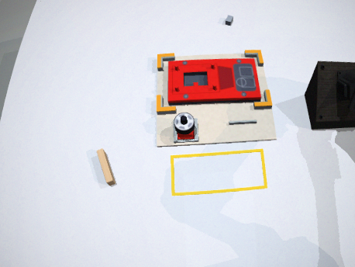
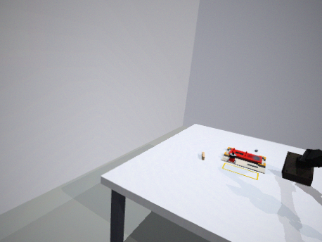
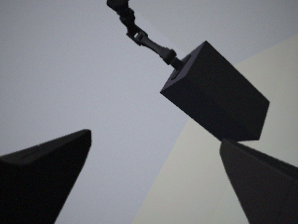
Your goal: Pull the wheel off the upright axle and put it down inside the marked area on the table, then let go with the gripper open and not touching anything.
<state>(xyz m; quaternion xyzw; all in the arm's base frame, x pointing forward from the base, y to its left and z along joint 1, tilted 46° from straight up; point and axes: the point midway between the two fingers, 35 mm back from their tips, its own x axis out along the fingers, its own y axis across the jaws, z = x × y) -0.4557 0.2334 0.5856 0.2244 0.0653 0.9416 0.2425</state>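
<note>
My gripper tip is now 1000 mm short of the wooden block, 520 mm to the left of it and 350 mm above it.
</note>
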